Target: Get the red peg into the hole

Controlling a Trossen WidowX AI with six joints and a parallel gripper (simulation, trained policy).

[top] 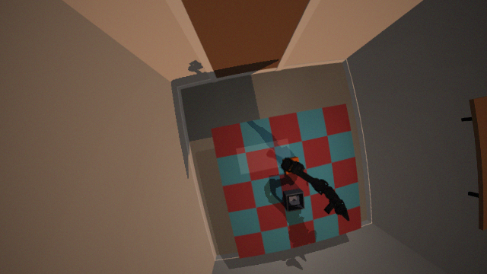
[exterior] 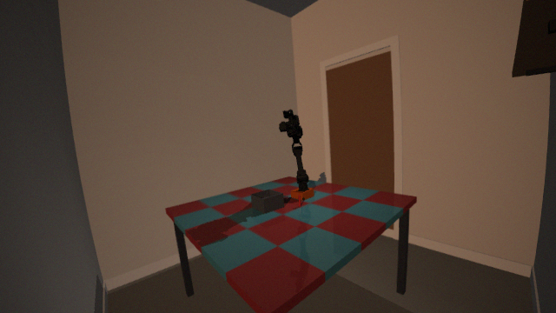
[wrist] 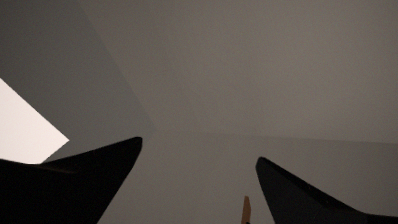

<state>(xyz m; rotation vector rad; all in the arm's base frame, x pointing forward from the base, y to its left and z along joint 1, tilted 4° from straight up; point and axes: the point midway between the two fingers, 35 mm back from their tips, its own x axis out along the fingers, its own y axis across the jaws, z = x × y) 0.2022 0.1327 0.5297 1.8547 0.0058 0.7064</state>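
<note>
Right now the red peg is 560 mm below my gripper tip and 90 mm behind it. Round my gripper tip: dark grey box (570 mm below, 170 mm to the right, 50 mm ahead).
</note>
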